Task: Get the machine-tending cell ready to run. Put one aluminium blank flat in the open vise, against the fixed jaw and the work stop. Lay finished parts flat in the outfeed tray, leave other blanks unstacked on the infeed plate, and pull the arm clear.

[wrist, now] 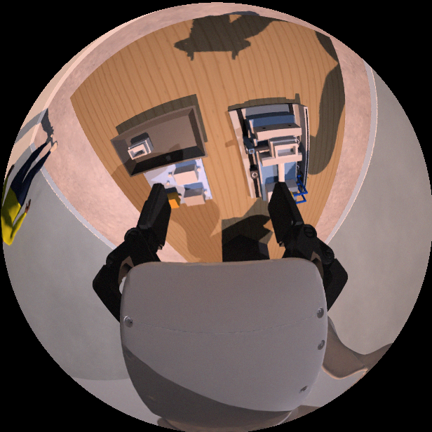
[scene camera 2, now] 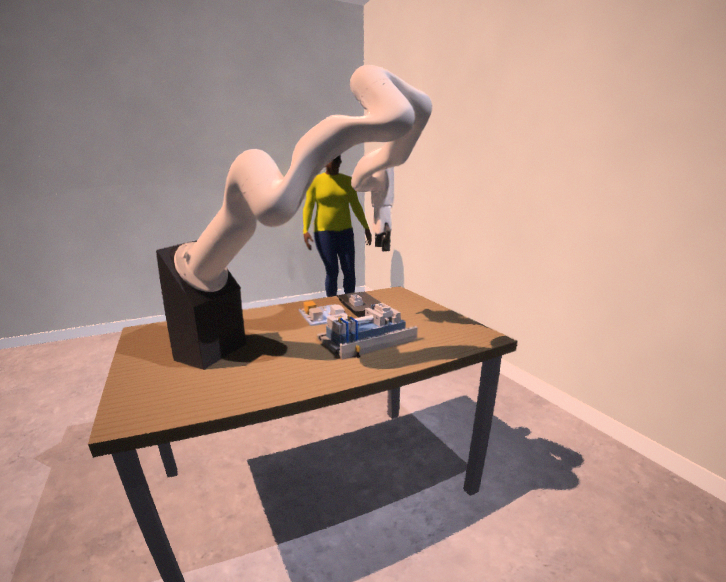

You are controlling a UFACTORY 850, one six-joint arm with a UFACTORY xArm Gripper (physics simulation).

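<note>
My gripper (scene camera 2: 382,244) (wrist: 219,193) is open and empty, high above the table. The vise (wrist: 277,131) stands on a blue-topped base at the right in the wrist view. A pale rectangular piece with a recess (wrist: 285,149) shows in it; whether it is a part or a jaw, I cannot tell. One finished-looking part with a recess (scene camera 2: 356,299) (wrist: 140,149) lies in the dark outfeed tray (wrist: 187,117), at its left. Two pale blanks, one (wrist: 186,173) and another (wrist: 194,196), sit apart on the light-blue infeed plate (wrist: 159,179). The work stop is unclear.
An orange block (scene camera 2: 309,304) (wrist: 174,201) is at the infeed plate's corner, partly behind a finger. Blue pipes (wrist: 301,196) stick out beside the vise. A low pale rail (scene camera 2: 381,341) runs along the vise base. A person in yellow (scene camera 2: 333,203) (wrist: 12,210) stands beyond the table.
</note>
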